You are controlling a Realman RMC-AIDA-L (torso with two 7-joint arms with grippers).
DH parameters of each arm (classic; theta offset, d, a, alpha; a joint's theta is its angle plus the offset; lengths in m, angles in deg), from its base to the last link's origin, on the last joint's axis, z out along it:
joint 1: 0 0.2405 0 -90
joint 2: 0 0 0 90
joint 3: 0 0.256 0 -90
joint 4: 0 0 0 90
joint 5: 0 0.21 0 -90
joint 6: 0 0 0 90
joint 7: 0 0.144 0 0
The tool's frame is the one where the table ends.
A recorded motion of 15 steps. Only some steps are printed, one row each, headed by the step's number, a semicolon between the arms.
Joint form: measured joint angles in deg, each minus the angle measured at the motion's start. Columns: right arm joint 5, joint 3, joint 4, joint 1, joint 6, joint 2, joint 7; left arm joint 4, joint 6, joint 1, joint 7, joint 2, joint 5, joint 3.
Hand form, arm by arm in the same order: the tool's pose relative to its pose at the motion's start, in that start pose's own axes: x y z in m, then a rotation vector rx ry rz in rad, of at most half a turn. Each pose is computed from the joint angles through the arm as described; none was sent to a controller.
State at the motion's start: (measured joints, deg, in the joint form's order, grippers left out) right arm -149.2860 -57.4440 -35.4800 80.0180 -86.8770 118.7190 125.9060; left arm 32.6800 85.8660 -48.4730 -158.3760 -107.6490 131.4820 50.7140
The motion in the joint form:
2: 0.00 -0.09 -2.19 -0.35 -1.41 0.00 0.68; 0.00 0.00 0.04 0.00 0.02 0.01 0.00
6: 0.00 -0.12 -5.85 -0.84 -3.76 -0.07 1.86; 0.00 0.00 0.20 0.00 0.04 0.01 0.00
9: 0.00 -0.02 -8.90 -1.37 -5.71 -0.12 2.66; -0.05 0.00 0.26 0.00 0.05 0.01 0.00
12: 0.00 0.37 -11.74 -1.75 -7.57 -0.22 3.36; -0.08 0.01 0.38 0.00 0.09 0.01 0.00
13: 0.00 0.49 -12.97 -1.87 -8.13 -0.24 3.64; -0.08 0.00 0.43 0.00 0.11 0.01 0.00
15: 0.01 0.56 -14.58 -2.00 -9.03 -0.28 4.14; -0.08 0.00 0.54 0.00 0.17 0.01 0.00
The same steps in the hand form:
2: -0.0018 0.0008 -0.0060 0.0048 -0.0035 -0.0027; -0.0001 -0.0003 -0.0002 0.0005 0.0001 -0.0007
6: -0.0050 0.0023 -0.0169 0.0147 -0.0107 -0.0065; -0.0008 -0.0015 -0.0004 0.0011 0.0003 -0.0034
9: -0.0065 0.0035 -0.0258 0.0224 -0.0175 -0.0097; -0.0011 -0.0020 -0.0003 0.0012 -0.0002 -0.0051
12: -0.0081 0.0047 -0.0351 0.0300 -0.0273 -0.0121; -0.0017 -0.0030 -0.0006 0.0019 -0.0003 -0.0075
13: -0.0094 0.0051 -0.0390 0.0368 -0.0334 -0.0148; -0.0018 -0.0034 -0.0008 0.0023 0.0001 -0.0083
15: -0.0109 0.0061 -0.0442 0.0439 -0.0386 -0.0173; -0.0021 -0.0043 -0.0013 0.0033 0.0007 -0.0101

